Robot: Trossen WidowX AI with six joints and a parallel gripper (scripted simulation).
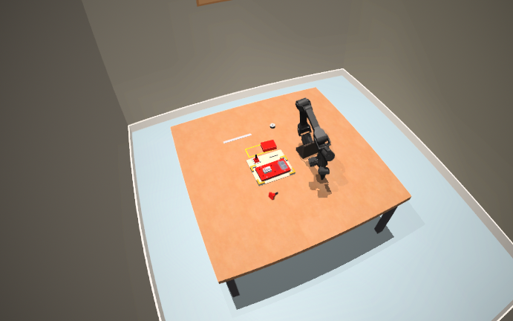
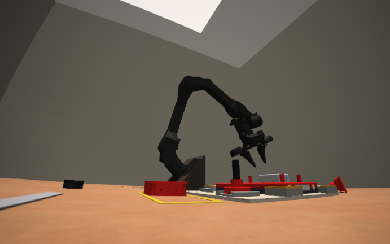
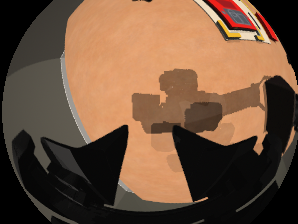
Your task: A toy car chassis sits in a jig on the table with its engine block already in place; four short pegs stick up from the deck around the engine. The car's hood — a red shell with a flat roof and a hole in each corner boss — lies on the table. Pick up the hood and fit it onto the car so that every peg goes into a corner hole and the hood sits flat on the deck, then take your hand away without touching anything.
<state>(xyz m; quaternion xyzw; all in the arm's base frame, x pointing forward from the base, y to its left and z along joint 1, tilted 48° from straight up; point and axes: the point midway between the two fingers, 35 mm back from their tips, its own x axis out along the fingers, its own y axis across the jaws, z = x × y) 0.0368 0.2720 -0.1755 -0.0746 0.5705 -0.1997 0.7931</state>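
My gripper tip is now 200 mm short of the red hood, 430 mm to the left of it and 80 mm above it. Round my gripper tip: jig: 240 mm ahead, 240 mm to the right, 90 mm below; strip: 380 mm ahead, 580 mm to the right, 100 mm below; grey engine block: 270 mm ahead, 200 mm to the right, 80 mm below.
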